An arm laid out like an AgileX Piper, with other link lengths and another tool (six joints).
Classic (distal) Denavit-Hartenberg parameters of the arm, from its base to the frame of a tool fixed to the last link. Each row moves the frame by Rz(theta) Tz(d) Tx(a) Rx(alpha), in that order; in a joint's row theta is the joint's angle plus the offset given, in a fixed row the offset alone. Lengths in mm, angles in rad.
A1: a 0  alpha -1.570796  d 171  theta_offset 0
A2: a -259.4  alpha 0  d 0  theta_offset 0.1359
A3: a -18.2  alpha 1.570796  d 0  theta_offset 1.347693
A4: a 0  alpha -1.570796  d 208.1  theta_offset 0
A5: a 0  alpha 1.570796  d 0  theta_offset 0
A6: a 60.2  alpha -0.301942  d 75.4  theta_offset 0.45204
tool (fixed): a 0  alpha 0  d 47.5  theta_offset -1.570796
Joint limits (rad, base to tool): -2.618..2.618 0..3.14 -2.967..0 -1.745..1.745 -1.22..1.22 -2.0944..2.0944
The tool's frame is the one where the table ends.
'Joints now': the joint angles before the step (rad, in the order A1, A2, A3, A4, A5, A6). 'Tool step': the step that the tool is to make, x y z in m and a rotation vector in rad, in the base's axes. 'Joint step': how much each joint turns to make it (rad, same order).
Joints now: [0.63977, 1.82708, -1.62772, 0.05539, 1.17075, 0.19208]
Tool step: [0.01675, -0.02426, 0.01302, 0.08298, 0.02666, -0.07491]
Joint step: [-0.13126, -0.02657, -0.00002, 0.10466, 0.01077, -0.06878]
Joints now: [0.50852, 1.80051, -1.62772, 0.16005, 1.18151, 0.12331]
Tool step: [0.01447, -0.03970, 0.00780, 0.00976, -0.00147, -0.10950]
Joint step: [-0.14751, -0.04642, 0.03085, 0.01978, 0.01649, -0.03907]
